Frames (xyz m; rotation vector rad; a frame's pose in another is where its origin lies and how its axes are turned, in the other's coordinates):
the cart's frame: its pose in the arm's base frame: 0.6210 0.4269 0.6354 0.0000 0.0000 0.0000
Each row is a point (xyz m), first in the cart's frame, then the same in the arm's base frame.
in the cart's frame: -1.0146 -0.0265 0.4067
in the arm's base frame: -0.3936 0.4004 1.0421
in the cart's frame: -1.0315 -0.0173 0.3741
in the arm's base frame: -0.4105 0.4096 1.0095
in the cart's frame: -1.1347 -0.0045 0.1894
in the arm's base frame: -0.5137 0.4224 0.8248
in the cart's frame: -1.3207 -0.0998 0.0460
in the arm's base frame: -0.6997 0.3271 0.6814
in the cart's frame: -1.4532 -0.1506 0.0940
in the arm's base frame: -0.8322 0.2763 0.7294
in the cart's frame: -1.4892 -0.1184 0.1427
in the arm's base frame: -0.8682 0.3085 0.7781
